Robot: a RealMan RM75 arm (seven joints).
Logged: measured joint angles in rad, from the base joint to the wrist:
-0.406, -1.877, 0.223, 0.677, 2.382, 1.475, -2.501
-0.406, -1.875, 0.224, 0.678, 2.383, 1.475, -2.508
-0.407, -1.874, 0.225, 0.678, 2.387, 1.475, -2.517
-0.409, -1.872, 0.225, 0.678, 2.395, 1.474, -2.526
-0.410, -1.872, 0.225, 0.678, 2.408, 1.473, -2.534
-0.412, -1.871, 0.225, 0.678, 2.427, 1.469, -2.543
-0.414, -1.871, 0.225, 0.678, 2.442, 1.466, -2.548
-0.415, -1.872, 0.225, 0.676, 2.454, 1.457, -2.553
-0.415, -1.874, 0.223, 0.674, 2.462, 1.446, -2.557
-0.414, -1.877, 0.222, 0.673, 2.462, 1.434, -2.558
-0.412, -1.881, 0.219, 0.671, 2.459, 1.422, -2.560
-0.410, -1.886, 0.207, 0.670, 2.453, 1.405, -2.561
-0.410, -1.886, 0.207, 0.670, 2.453, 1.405, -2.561
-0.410, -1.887, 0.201, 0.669, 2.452, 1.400, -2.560
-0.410, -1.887, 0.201, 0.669, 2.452, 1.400, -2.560
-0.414, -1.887, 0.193, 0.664, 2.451, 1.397, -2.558
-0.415, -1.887, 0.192, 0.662, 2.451, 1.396, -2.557
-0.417, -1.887, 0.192, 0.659, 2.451, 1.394, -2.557
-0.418, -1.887, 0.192, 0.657, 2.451, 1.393, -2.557
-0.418, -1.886, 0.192, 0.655, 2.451, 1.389, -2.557
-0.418, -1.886, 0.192, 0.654, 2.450, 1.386, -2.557
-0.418, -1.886, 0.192, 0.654, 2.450, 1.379, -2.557
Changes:
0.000, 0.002, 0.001, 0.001, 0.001, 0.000, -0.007
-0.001, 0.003, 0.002, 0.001, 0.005, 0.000, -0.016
-0.003, 0.005, 0.002, 0.001, 0.013, -0.001, -0.025
-0.004, 0.005, 0.002, 0.001, 0.026, -0.002, -0.033
-0.006, 0.006, 0.002, 0.001, 0.045, -0.006, -0.042
-0.008, 0.006, 0.002, 0.001, 0.060, -0.009, -0.047
-0.009, 0.005, 0.002, -0.001, 0.072, -0.018, -0.052
-0.009, 0.003, 0.000, -0.003, 0.080, -0.029, -0.056
-0.008, 0.000, -0.001, -0.004, 0.080, -0.041, -0.057
-0.006, -0.004, -0.004, -0.006, 0.077, -0.053, -0.059
-0.004, -0.009, -0.016, -0.007, 0.071, -0.070, -0.060
-0.004, -0.009, -0.016, -0.007, 0.071, -0.070, -0.060
-0.004, -0.010, -0.022, -0.008, 0.070, -0.075, -0.059
-0.004, -0.010, -0.022, -0.008, 0.070, -0.075, -0.059
-0.008, -0.010, -0.030, -0.013, 0.069, -0.078, -0.057
-0.009, -0.010, -0.031, -0.015, 0.069, -0.079, -0.056
-0.011, -0.010, -0.031, -0.018, 0.069, -0.081, -0.056
-0.012, -0.010, -0.031, -0.020, 0.069, -0.082, -0.056
-0.012, -0.009, -0.031, -0.022, 0.069, -0.086, -0.056
-0.012, -0.009, -0.031, -0.023, 0.068, -0.089, -0.056
-0.012, -0.009, -0.031, -0.023, 0.068, -0.096, -0.056

